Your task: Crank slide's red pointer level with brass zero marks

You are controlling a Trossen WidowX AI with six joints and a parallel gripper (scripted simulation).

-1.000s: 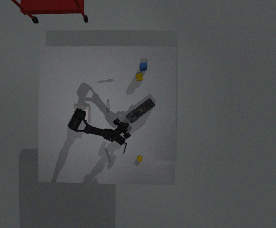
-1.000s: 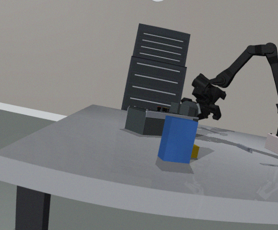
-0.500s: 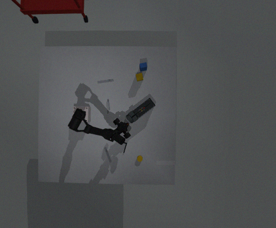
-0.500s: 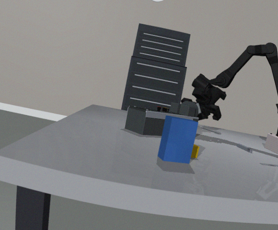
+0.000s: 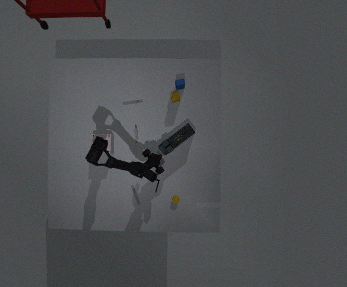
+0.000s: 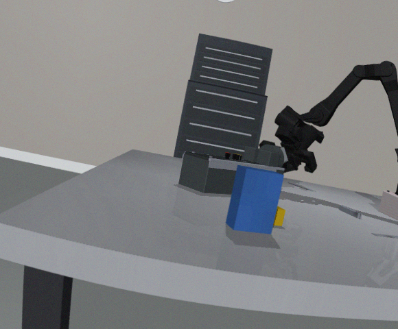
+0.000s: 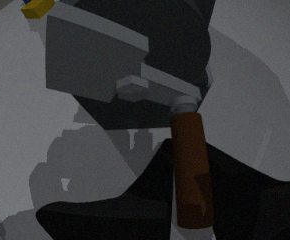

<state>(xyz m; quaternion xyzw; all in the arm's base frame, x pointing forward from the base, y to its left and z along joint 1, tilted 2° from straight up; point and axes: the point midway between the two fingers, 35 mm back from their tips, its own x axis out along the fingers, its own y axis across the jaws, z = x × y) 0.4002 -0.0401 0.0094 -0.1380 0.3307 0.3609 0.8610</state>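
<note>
My gripper tip is now 3 cm below the brown crank handle, 1 cm to the left of it and 1 cm past it. Also, from my gripper tip: red pointer 16 cm to the left, 12 cm ahead, 4 cm above; black hex key 21 cm to the right, 4 cm below; yellow block 44 cm to the left, 4 cm ahead, 3 cm below.
</note>
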